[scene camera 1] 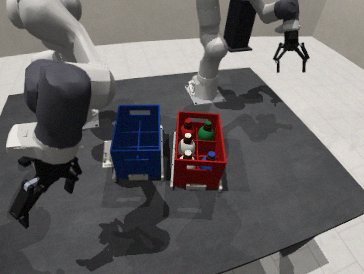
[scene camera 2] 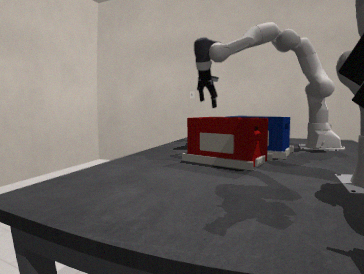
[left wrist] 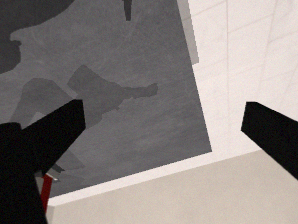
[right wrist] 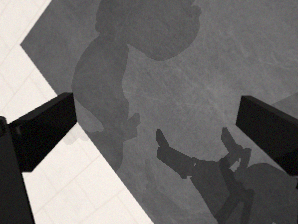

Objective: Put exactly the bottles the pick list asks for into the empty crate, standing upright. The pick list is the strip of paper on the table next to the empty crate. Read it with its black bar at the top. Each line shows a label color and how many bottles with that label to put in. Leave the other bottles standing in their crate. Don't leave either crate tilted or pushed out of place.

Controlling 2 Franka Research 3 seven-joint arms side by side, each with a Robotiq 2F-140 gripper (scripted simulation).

Labels:
blue crate: scene camera 1 126, 158; scene camera 2 278, 138; not seen in the left wrist view (out of frame); not seen in the right wrist view (out of frame)

